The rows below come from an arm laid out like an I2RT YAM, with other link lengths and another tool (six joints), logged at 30 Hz.
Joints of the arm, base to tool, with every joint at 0 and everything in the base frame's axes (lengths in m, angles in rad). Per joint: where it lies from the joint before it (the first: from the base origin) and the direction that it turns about. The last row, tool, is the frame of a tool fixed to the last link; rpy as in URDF.
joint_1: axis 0 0 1 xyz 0.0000 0.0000 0.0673
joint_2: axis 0 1 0 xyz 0.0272 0.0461 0.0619
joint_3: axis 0 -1 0 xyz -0.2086 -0.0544 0.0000
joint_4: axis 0 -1 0 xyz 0.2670 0.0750 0.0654
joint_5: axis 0 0 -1 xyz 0.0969 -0.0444 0.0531
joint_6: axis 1 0 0 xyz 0.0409 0.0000 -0.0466
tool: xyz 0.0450 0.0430 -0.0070 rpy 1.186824 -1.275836 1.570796
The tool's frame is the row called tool.
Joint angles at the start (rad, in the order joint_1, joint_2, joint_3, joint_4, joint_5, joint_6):
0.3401, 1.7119, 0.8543, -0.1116, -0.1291, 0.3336
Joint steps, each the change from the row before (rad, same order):
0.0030, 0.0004, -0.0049, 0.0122, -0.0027, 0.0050
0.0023, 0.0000, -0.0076, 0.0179, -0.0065, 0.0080
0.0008, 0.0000, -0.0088, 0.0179, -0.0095, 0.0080
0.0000, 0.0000, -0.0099, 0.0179, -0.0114, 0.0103
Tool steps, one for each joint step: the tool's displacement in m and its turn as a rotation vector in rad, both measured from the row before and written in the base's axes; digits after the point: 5 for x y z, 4 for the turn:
-0.00041, 0.00129, -0.00019, 0.0068, -0.0042, 0.0005
-0.00038, 0.00130, -0.00005, 0.0124, -0.0053, -0.0004
-0.00062, 0.00084, -0.00029, 0.0143, -0.0033, -0.0001
-0.00082, 0.00056, -0.00049, 0.0165, -0.0009, -0.0015

